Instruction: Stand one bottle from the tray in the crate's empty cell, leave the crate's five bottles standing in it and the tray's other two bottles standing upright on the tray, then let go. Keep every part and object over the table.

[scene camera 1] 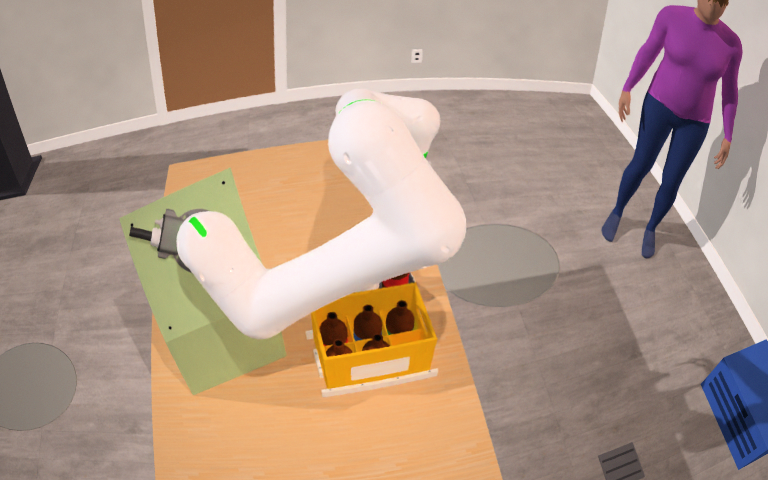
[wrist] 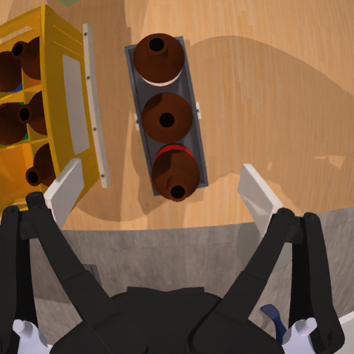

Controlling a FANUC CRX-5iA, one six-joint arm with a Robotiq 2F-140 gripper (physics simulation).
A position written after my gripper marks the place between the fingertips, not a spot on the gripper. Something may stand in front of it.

In view: my gripper (wrist: 161, 174), a red-banded bottle (wrist: 175, 175) and a white rail (scene camera 1: 417, 376).
